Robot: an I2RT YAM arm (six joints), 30 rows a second.
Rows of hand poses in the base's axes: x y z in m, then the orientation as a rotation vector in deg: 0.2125, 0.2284, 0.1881, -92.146, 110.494, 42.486; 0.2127, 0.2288, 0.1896, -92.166, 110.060, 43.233; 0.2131, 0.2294, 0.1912, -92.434, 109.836, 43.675; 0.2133, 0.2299, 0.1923, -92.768, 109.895, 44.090; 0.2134, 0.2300, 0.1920, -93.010, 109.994, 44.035; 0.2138, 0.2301, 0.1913, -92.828, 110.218, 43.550; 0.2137, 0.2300, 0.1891, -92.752, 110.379, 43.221; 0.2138, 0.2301, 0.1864, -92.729, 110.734, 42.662; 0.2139, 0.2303, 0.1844, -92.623, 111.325, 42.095; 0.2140, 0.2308, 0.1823, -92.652, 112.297, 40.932; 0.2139, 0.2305, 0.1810, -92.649, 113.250, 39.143; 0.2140, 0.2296, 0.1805, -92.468, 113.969, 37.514; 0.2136, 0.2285, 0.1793, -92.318, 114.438, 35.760; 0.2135, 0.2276, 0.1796, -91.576, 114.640, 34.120
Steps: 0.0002, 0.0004, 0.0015, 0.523, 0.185, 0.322; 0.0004, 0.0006, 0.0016, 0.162, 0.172, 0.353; 0.0002, 0.0005, 0.0011, -0.044, 0.343, 0.314; 0.0001, 0.0001, -0.0003, -0.198, 0.066, 0.121; 0.0004, 0.0001, -0.0007, -0.220, -0.187, -0.305; -0.0001, -0.0001, -0.0022, -0.179, -0.113, -0.177; 0.0001, 0.0001, -0.0027, -0.404, -0.122, -0.252; 0.0001, 0.0002, -0.0020, -0.501, 0.009, -0.371; 0.0001, 0.0005, -0.0021, -1.017, -0.082, -0.529; -0.0001, -0.0003, -0.0013, -1.244, -0.462, -0.690; 0.0001, -0.0009, -0.0005, -0.973, -0.535, -0.700; -0.0004, -0.0011, -0.0012, -0.913, -0.750, -0.634; -0.0001, -0.0009, 0.0003, -0.445, -0.971, -0.918
